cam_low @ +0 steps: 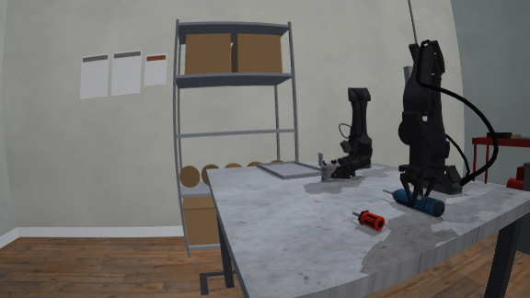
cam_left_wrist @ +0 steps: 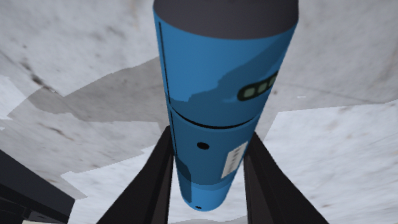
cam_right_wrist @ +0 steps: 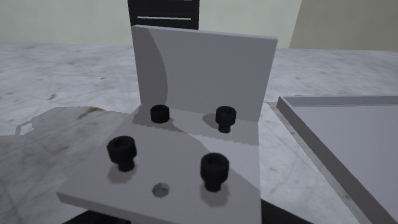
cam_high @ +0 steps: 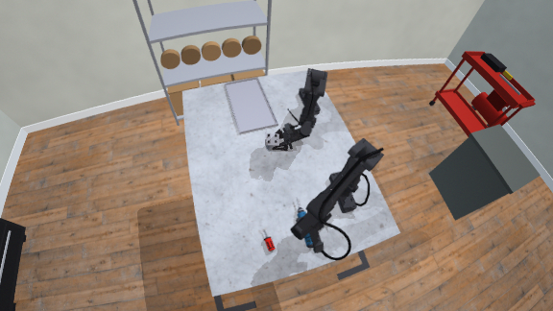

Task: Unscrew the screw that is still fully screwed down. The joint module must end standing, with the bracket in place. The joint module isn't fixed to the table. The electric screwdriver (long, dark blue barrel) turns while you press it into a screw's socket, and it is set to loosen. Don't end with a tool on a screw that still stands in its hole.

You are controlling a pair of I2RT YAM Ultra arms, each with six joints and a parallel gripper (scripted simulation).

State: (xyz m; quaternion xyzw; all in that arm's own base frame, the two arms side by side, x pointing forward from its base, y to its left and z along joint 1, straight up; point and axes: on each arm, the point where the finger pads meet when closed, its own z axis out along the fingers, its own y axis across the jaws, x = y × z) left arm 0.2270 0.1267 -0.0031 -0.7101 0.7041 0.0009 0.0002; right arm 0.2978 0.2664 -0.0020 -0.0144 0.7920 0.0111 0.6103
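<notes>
The joint module is right at my right hand. The rest, counted from my right hand: screw: 20 mm ahead, 10 mm to the left, 40 mm above; grey bracket: 50 mm above; bit: 60 mm behind, 330 mm to the left.
</notes>
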